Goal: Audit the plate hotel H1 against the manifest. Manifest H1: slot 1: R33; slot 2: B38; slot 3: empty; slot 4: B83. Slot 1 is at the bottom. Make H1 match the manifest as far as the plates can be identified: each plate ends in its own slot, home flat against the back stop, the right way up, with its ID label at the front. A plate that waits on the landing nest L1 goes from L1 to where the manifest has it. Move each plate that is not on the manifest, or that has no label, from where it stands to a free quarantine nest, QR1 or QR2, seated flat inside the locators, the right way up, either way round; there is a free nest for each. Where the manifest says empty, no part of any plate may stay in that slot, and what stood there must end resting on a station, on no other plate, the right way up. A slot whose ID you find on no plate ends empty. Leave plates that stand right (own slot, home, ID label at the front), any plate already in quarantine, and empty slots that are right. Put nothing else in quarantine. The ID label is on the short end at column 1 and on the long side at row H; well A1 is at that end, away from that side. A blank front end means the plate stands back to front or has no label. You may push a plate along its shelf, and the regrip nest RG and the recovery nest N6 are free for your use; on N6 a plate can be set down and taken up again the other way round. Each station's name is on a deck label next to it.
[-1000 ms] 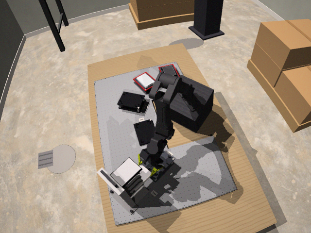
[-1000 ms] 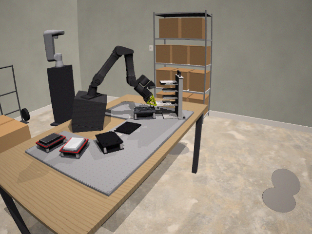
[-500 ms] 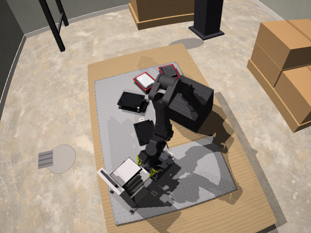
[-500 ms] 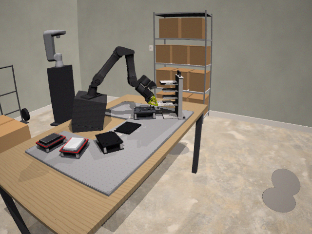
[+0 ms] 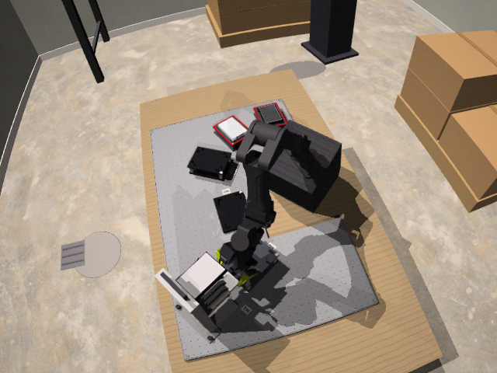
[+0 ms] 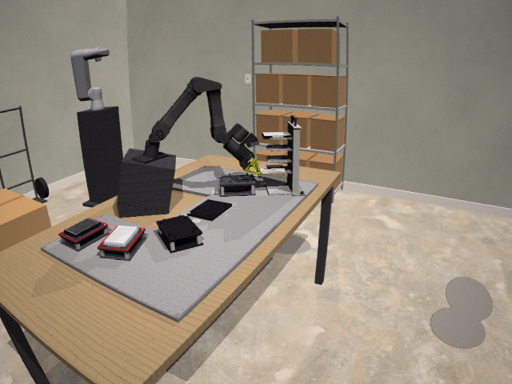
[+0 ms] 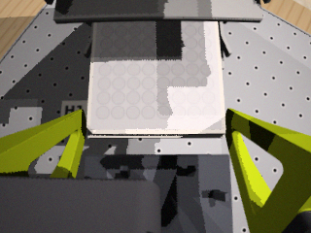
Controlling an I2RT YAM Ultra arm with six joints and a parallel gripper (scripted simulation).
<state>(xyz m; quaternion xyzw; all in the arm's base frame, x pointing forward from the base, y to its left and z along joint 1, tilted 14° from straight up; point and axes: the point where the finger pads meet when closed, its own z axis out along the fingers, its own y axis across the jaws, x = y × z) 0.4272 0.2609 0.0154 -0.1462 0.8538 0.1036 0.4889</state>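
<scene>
My gripper is now 90 mm past the regrip nest, 50 mm above it and 40 mm to the left of it. From my hand the other things lie so: RG deck label: 190 mm behind, 100 mm below, 80 mm to the right; then hotel upright post: 150 mm ahead, 60 mm to the left, 50 mm above; then H1 deck label: 100 mm to the left, 100 mm below.
</scene>
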